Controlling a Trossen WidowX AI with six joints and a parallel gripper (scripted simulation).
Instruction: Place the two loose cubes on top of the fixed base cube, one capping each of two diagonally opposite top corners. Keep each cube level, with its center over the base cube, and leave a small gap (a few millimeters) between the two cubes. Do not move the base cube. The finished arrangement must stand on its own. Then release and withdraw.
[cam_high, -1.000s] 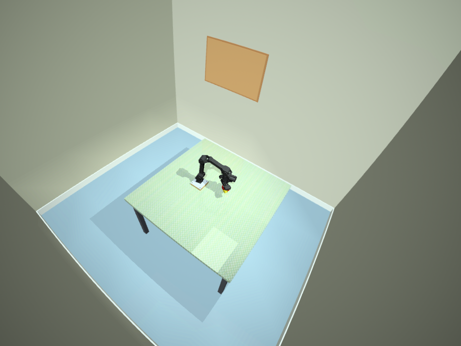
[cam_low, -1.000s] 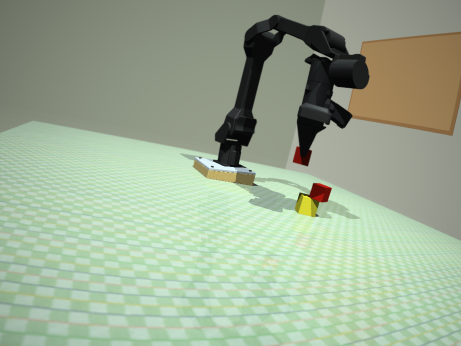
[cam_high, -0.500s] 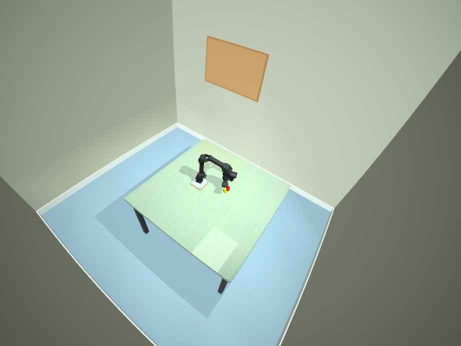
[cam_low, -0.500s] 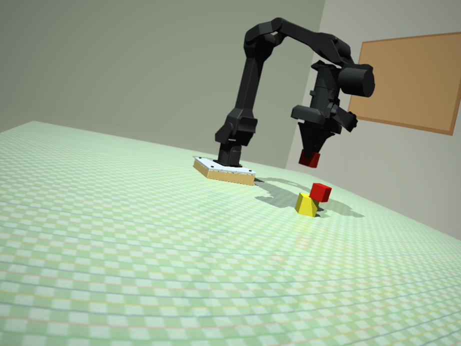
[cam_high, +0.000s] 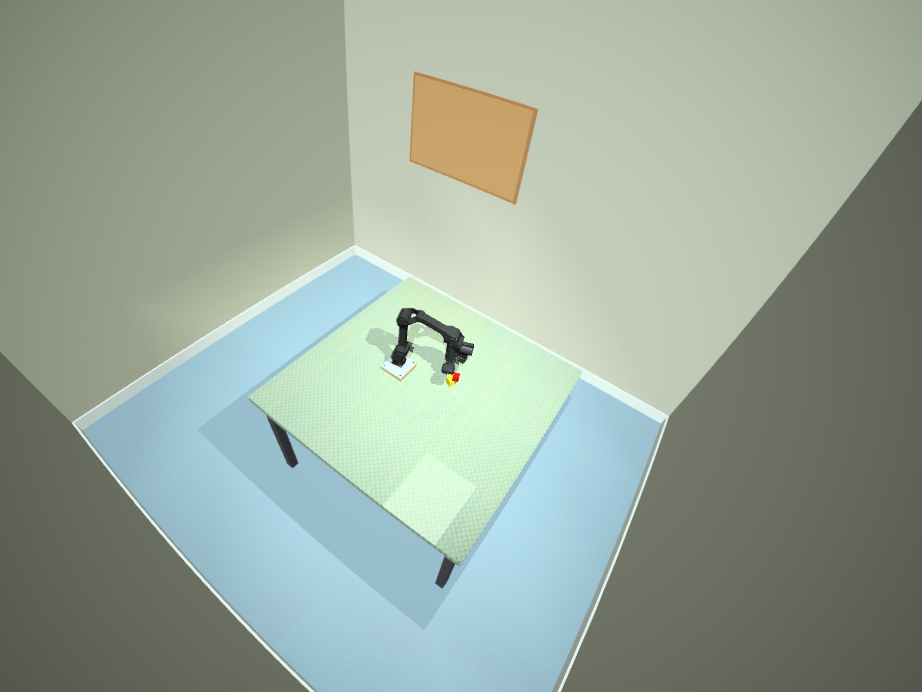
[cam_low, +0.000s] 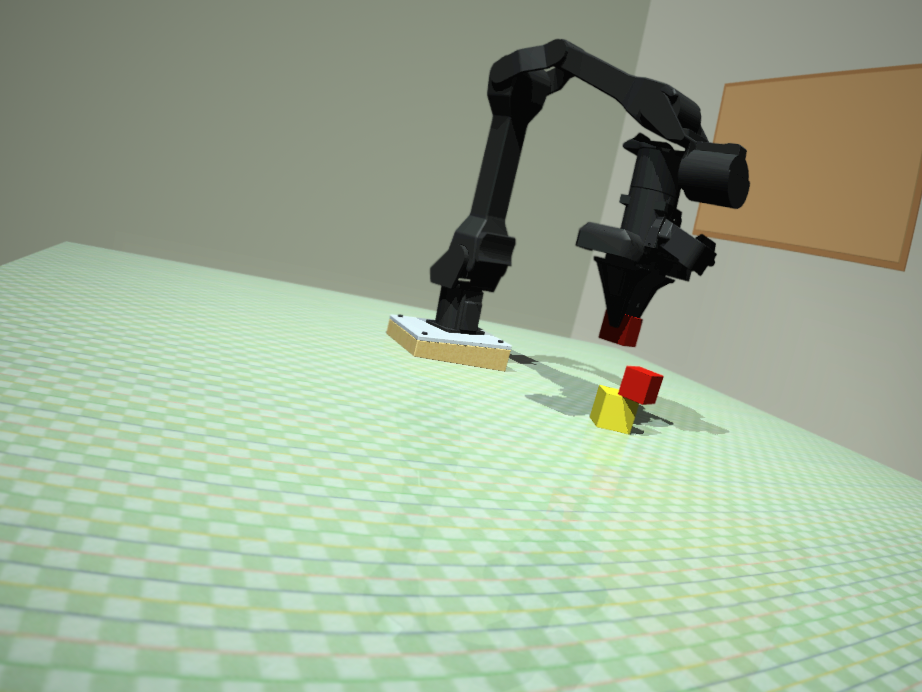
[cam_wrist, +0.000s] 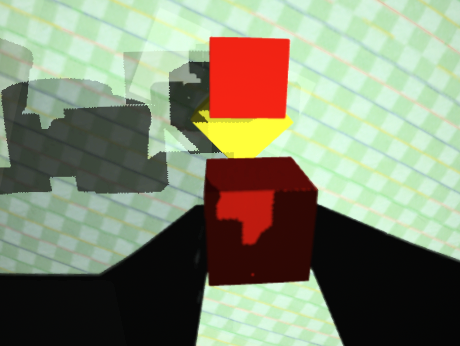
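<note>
Now: gripper tip 90 mm above the yellow cube and 20 mm short of it.
</note>
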